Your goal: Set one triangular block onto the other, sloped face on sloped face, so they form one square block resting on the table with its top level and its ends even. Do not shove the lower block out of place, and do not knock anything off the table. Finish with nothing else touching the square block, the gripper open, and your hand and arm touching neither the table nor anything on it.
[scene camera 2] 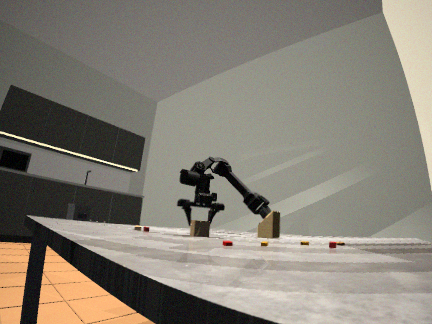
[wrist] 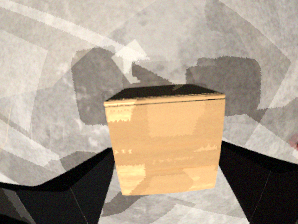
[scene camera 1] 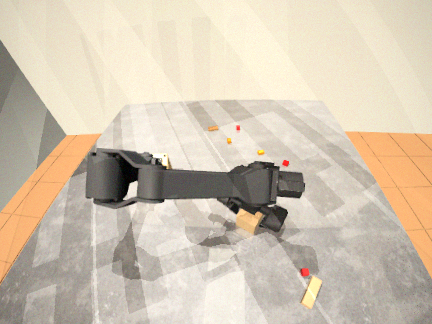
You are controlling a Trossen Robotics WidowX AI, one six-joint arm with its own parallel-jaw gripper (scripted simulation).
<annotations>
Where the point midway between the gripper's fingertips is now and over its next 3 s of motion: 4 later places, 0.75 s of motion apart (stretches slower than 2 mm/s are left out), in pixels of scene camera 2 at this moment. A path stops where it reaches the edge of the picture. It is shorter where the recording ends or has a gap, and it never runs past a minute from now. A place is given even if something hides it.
My gripper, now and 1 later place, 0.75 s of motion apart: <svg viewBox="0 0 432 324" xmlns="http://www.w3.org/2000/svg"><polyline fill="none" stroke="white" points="199,226 201,202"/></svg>
</annotations>
